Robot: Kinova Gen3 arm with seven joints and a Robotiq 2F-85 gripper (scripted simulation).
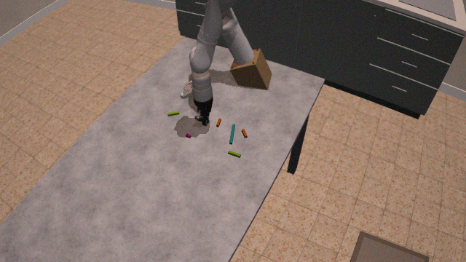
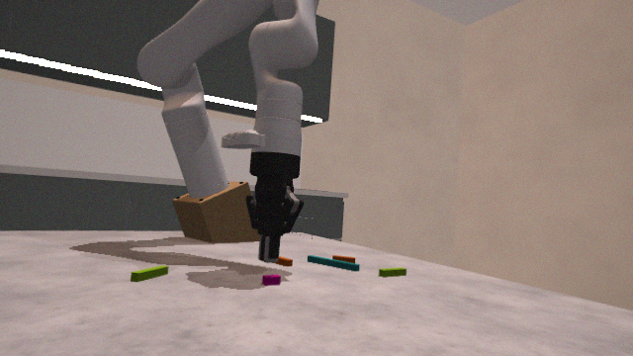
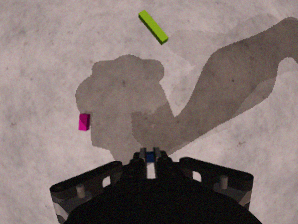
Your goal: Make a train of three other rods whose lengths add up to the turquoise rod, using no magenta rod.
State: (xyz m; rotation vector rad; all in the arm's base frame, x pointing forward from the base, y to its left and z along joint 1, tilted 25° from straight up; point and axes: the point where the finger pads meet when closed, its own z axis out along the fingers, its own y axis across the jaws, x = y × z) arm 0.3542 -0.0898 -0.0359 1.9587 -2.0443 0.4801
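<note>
Right now my hand is 10 mm short of the turquoise rod, 120 mm to the right of it and 30 mm above it. The rest, counted from my hand: blue rod 20 mm below; magenta rod 80 mm ahead, 50 mm to the right, 30 mm below.
</note>
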